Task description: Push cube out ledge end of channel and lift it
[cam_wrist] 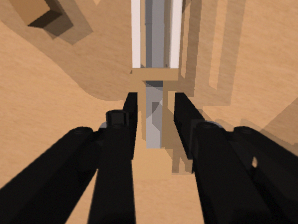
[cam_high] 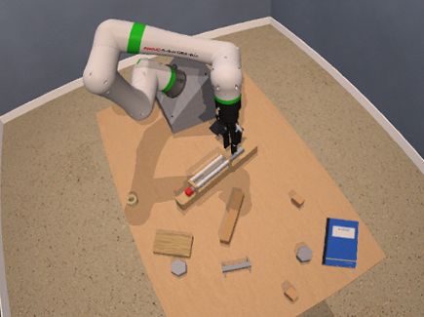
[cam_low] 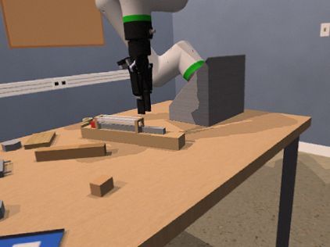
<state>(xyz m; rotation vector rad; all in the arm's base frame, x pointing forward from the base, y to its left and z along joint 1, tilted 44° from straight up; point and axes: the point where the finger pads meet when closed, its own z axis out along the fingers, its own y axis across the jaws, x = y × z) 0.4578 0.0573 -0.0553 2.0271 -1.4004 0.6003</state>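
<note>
Right now the red cube is 8 cm ahead of my hand, 22 cm to the right of it and 9 cm below it. The rest, counted from my hand: channel 4 cm ahead, 11 cm to the right, 9 cm below; then grey rod 10 cm below; then long wooden block 24 cm ahead, 10 cm to the right, 13 cm below.
</note>
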